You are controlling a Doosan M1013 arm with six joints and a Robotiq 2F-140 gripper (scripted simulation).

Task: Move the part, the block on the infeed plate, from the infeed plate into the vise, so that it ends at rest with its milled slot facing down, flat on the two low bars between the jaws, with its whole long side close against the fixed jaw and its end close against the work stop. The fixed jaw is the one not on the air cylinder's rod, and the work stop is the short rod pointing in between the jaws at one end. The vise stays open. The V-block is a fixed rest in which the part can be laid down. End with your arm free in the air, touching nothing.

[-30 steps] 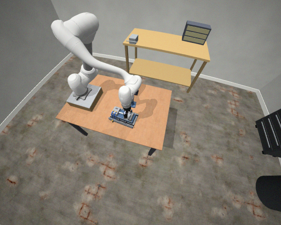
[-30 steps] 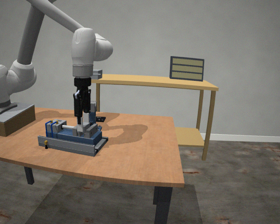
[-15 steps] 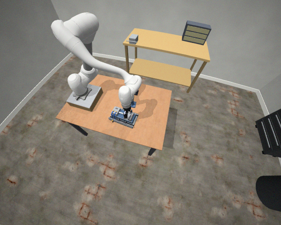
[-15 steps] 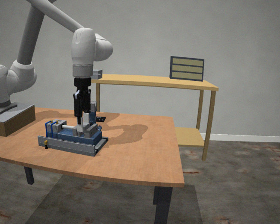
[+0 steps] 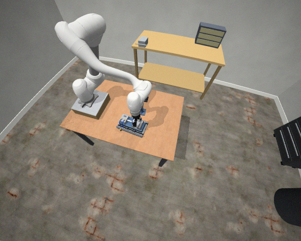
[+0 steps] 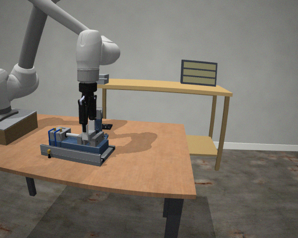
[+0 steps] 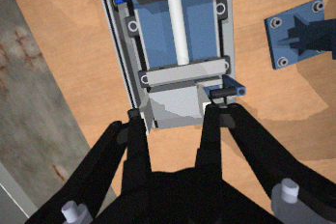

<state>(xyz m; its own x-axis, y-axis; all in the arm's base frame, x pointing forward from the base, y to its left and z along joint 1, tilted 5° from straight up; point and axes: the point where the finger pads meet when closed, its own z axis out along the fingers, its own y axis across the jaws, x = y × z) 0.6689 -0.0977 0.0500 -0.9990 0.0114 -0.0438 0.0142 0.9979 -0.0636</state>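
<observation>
My gripper is now 3 cm above the part. The rest, counted from my hand: work stop (7 cm to the left, 3 cm below); then moving jaw (3 cm behind, 2 cm to the left, 4 cm below); then fixed jaw (3 cm ahead, 2 cm to the left, 4 cm below).
</observation>
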